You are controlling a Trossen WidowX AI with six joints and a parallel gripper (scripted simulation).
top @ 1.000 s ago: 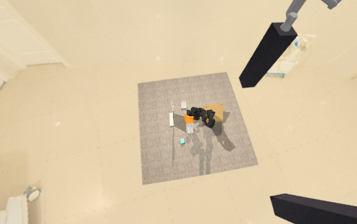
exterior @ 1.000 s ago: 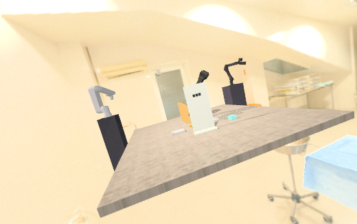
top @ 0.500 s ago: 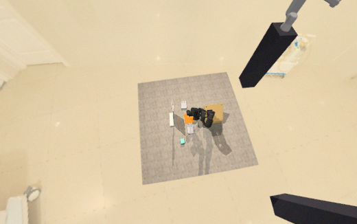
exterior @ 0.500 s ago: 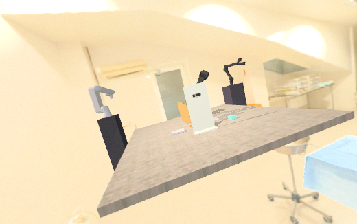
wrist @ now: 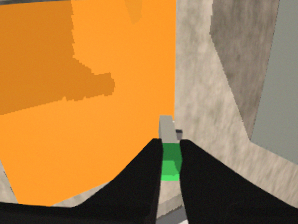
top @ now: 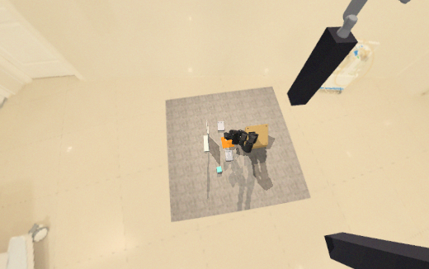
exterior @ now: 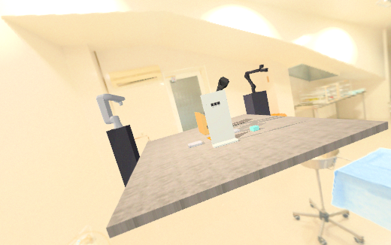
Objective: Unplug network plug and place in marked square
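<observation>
The orange marked square is 10 mm behind my gripper tip and 60 mm below it. The rest, counted from my gripper tip: network plug right at my gripper tip; then teal block 110 mm ahead, 280 mm to the left, 40 mm below; then grey panel 190 mm ahead, 110 mm above.
</observation>
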